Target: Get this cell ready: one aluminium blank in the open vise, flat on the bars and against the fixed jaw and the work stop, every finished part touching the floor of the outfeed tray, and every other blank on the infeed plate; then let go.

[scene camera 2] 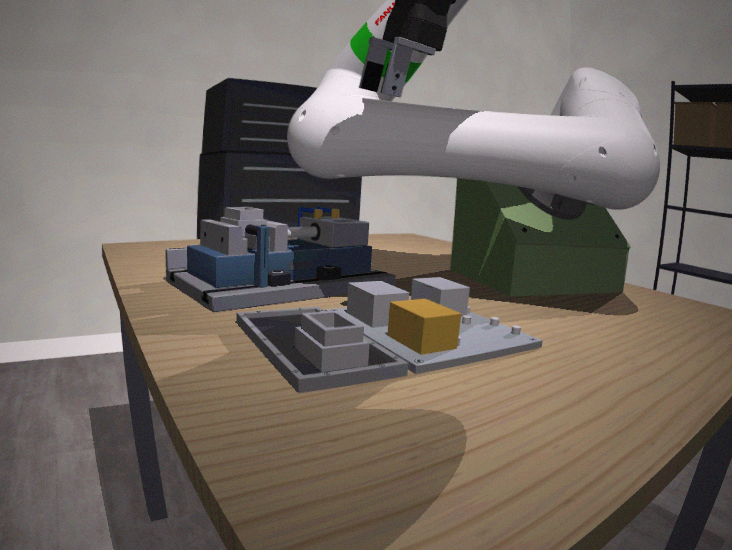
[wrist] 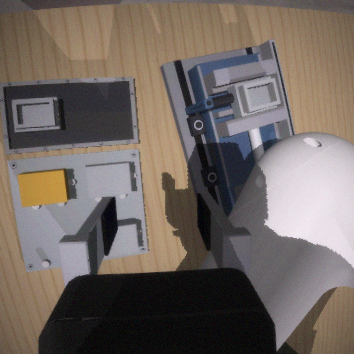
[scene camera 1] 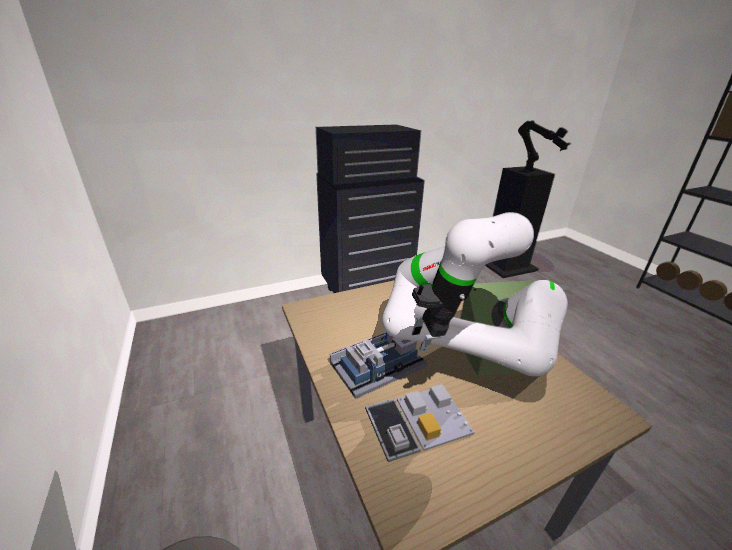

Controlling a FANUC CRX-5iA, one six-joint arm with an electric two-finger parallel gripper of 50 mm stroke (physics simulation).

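Places are measured from the arm's base along level axes (x right, y ahead, z up), in centimetres.
Pixels of known places: gripper, fingertip midpoint: (scene camera 2: 378, 92) (wrist: 156, 211) (scene camera 1: 419, 341); arm's base, link origin: (scene camera 1: 511, 318).
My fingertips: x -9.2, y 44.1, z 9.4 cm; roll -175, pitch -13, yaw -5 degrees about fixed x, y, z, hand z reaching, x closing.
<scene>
Ahead of a thing's pixels: the offset from my fingertips to its top centre. "*": to the spot under its first point.
The blue vise @(dx +20.2, dy +2.9, dz -16.5 cm) (scene camera 1: 353, 373) (scene camera 2: 215, 266) (wrist: 198, 75) holds a grey pocketed finished part @(dx +18.9, dy +9.1, dz -14.9 cm) (scene camera 1: 363, 348) (scene camera 2: 243, 213) (wrist: 260, 96) between its jaws; jaw contact is unclear. Another finished part @(dx -10.5, dy +9.9, dz -22.3 cm) (scene camera 1: 398, 435) (scene camera 2: 334, 348) (wrist: 37, 115) sits in the dark-floored outfeed tray (scene camera 1: 374, 428) (scene camera 2: 355, 379) (wrist: 135, 110). The infeed plate @(dx -6.5, dy -4.7, dz -25.6 cm) (scene camera 1: 452, 426) (scene camera 2: 491, 350) (wrist: 30, 235) bears one grey blank @(dx -1.9, dy -0.3, dz -22.0 cm) (scene camera 1: 416, 403) (scene camera 2: 375, 302) (wrist: 108, 178), a second grey blank @(dx -2.1, dy -9.3, dz -22.0 cm) (scene camera 1: 440, 395) (scene camera 2: 440, 295) (wrist: 126, 238) and a yellow block @(dx -10.7, dy -0.1, dz -22.0 cm) (scene camera 1: 429, 425) (scene camera 2: 423, 325) (wrist: 42, 187). My gripper (scene camera 1: 421, 337) (scene camera 2: 381, 90) (wrist: 156, 211) is open and empty, high above the table between plate and vise.
The work stop @(* dx +11.1, dy +8.9, dz -20.5 cm) (scene camera 2: 261, 257) (wrist: 207, 104) stands at the vise's side. Small pegs rise from the infeed plate. My white arm link (scene camera 1: 497, 345) (scene camera 2: 473, 141) (wrist: 305, 200) passes beside the gripper and partly hides the vise in the wrist view. A green pedestal (scene camera 2: 568, 269) carries the arm.
</scene>
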